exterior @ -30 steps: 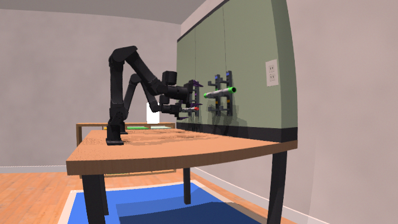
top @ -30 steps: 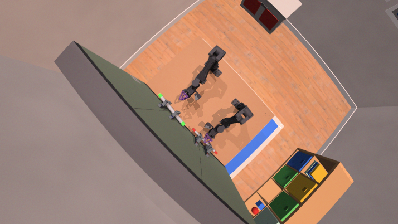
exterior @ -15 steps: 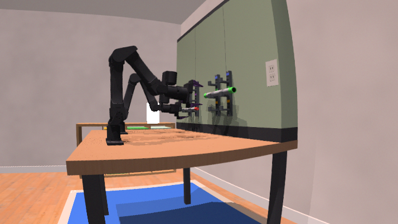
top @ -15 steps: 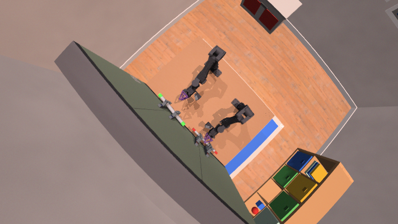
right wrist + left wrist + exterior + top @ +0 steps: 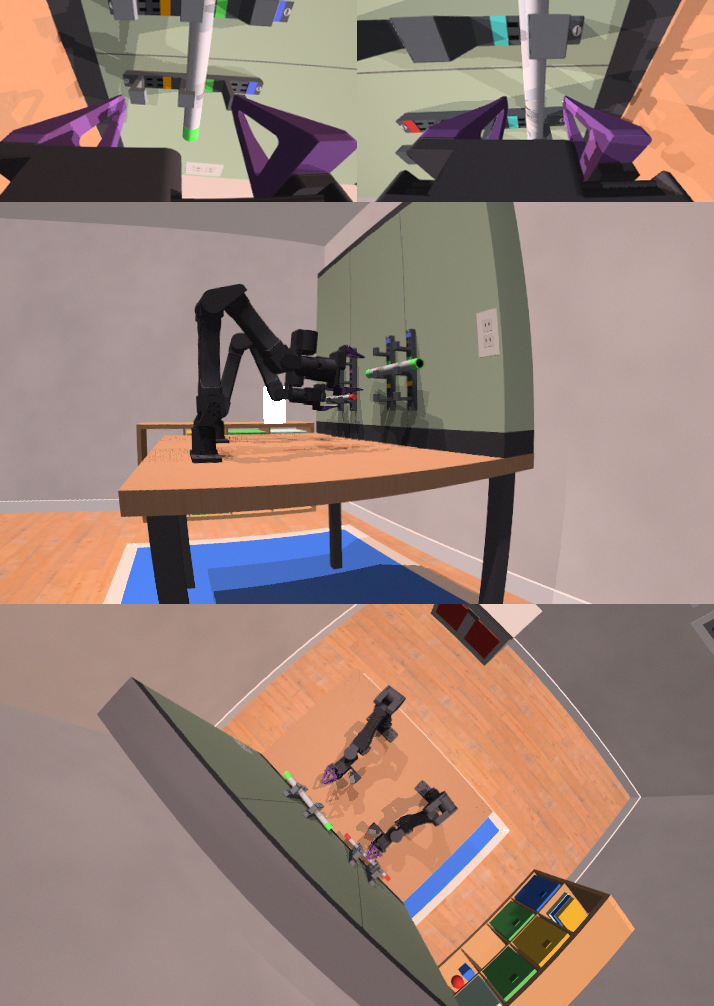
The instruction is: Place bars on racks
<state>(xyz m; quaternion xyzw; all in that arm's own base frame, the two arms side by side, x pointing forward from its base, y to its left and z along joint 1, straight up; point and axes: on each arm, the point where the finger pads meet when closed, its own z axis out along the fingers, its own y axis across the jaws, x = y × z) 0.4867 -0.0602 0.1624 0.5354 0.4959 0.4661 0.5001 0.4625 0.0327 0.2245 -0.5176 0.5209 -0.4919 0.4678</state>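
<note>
The red-ended bar lies right at my left hand. Also, from my left hand: black strip 90 mm ahead, 210 mm to the right, 130 mm below; then green wall panel 150 mm ahead, 200 mm to the right, 260 mm above; then green-ended bar 70 mm ahead, 390 mm to the right, 80 mm above.
</note>
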